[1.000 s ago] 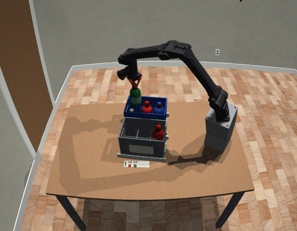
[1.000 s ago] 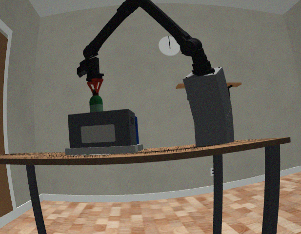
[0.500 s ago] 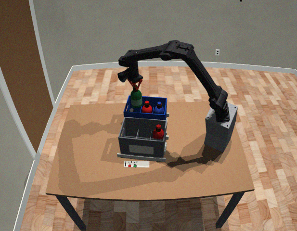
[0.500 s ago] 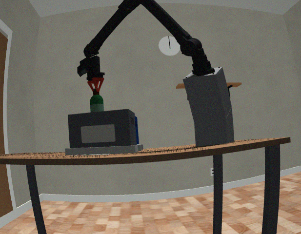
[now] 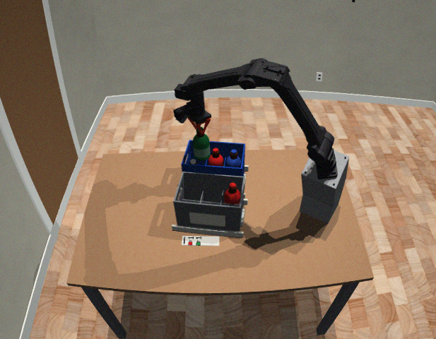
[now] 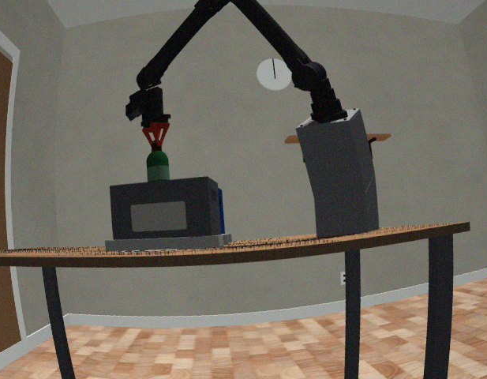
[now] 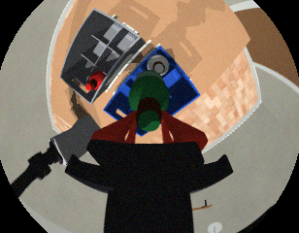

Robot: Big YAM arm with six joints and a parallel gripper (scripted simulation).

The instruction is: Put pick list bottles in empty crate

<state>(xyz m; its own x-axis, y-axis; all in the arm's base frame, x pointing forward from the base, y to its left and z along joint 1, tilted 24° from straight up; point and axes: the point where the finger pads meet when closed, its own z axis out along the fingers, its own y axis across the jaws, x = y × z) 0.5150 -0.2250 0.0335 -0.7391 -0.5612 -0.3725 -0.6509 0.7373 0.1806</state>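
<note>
My gripper is now 6 cm above the green-labelled bottle. The rest, counted from my hand: blue-labelled bottle 24 cm below, 14 cm behind, 7 cm to the right; then red-labelled bottle 24 cm below, 16 cm to the left, 15 cm behind; then grey crate 24 cm below, 20 cm to the left, 6 cm behind.
</note>
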